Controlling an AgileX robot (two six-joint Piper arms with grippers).
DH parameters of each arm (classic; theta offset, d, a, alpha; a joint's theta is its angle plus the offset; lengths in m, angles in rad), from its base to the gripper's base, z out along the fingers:
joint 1: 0 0.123 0 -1.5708
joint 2: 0.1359 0 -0.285 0
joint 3: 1.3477 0 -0.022 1.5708
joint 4: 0 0.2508 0 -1.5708
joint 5: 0 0 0.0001 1.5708
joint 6: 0 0.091 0 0
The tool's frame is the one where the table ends.
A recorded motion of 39 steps. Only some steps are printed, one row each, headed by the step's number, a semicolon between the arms.
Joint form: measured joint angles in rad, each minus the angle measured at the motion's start. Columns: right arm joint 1, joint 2, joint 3, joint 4, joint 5, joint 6; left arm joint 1, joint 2, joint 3, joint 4, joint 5, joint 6.
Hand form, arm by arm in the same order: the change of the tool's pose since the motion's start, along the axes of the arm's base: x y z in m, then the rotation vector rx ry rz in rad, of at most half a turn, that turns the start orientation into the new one. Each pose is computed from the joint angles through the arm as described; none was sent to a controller.
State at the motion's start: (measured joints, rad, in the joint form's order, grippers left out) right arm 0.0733 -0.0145 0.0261 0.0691 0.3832 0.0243; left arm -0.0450 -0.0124 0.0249 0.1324 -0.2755 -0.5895
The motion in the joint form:
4: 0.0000 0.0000 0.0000 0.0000 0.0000 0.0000; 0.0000 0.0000 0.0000 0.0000 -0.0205 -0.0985
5: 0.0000 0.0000 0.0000 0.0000 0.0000 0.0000; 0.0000 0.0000 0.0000 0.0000 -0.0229 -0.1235
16: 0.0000 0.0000 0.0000 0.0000 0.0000 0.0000; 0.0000 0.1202 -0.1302 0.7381 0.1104 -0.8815
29: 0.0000 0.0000 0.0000 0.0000 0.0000 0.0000; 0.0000 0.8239 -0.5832 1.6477 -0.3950 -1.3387
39: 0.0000 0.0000 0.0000 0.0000 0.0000 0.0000; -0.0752 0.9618 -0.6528 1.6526 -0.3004 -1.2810
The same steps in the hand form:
4: 0.0000 0.0000 0.0000 0.0000 0.0000 0.0000; -0.0007 -0.0002 0.0017 -0.0926 -0.0125 -0.0372
5: 0.0000 0.0000 0.0000 0.0000 0.0000 0.0000; -0.0007 -0.0002 0.0019 -0.1160 -0.0129 -0.0464
16: 0.0000 0.0000 0.0000 0.0000 0.0000 0.0000; 0.0086 -0.0085 0.0224 -0.1081 0.1726 -0.1254
29: 0.0000 0.0000 0.0000 0.0000 0.0000 0.0000; 0.0994 -0.0565 0.0816 0.3860 0.5051 -0.6138
39: 0.0000 0.0000 0.0000 0.0000 0.0000 0.0000; 0.1298 -0.0650 0.0806 0.4488 0.5363 -0.6014

